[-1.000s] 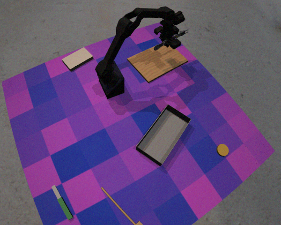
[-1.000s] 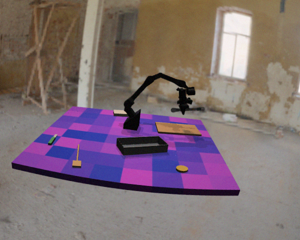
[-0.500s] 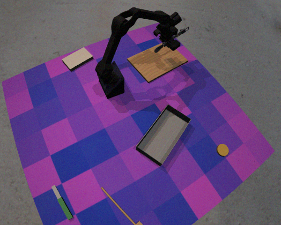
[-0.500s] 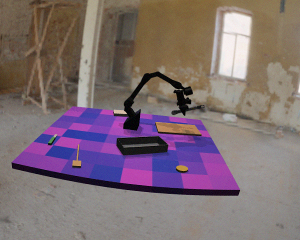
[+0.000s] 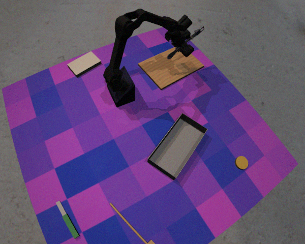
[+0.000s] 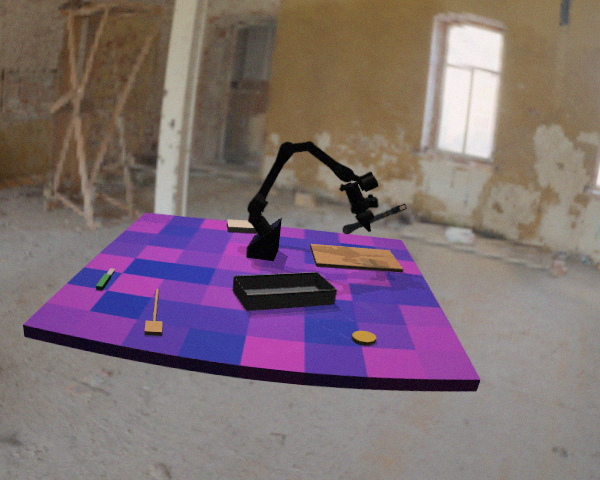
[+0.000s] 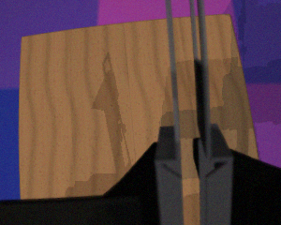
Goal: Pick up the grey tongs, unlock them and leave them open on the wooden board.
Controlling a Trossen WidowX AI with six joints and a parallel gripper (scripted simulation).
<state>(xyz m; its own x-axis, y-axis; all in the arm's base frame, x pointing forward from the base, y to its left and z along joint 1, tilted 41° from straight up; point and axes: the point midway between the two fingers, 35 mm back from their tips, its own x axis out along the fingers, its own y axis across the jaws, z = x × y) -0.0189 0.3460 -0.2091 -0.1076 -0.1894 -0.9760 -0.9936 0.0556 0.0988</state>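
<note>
Now: gripper tip 30 mm past the wooden board, 30 mm to the left of it and 130 mm above it. Also, from my gripper tip: roasting tin (430 mm ahead, 350 mm to the right, 110 mm below); cream block (320 mm behind, 500 mm to the right, 120 mm below).
</note>
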